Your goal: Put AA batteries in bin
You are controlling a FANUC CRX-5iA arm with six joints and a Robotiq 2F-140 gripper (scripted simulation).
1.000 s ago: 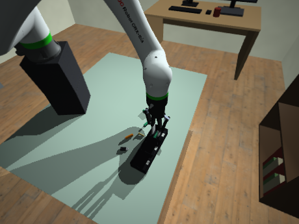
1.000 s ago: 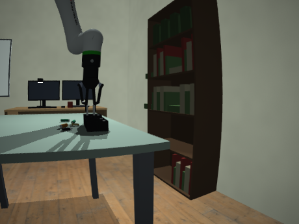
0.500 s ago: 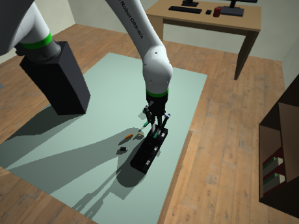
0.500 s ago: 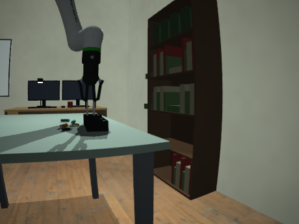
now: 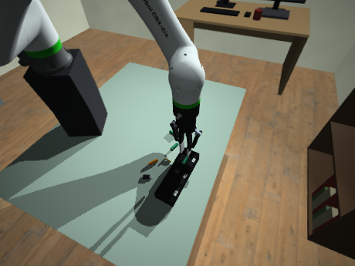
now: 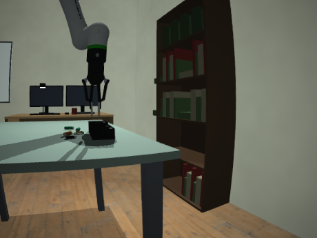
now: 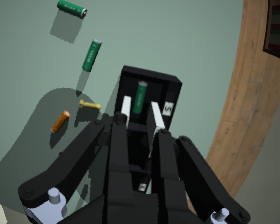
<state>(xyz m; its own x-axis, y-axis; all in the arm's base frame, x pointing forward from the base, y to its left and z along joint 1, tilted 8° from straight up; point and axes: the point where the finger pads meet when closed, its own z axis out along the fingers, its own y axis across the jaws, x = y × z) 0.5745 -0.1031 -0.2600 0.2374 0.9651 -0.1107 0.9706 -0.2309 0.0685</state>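
Right now the small yellow piece is 9 cm behind my hand, 2 cm to the right of it and 10 cm below it. From my hand the other things lie so: orange battery 14 cm behind, 5 cm to the right, 9 cm below; small dark piece 14 cm behind, 12 cm to the right, 10 cm below.
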